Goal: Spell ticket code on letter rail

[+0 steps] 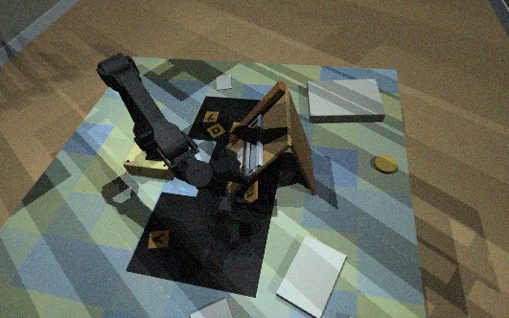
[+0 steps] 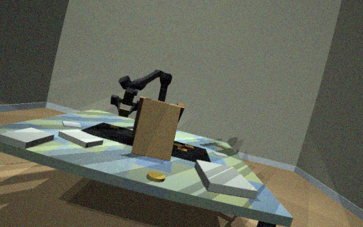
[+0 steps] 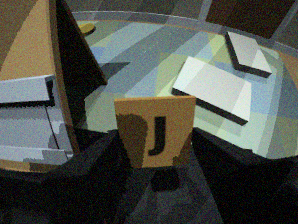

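The white ticket is 16 cm to the left of my gripper tip, 8 cm behind it and 7 cm below it. The rest, counted from my gripper tip: v tile (28 cm behind, 15 cm below, 11 cm to the right); then j tile (right at my gripper tip); then black mat (18 cm behind, 17 cm to the left, 16 cm below).
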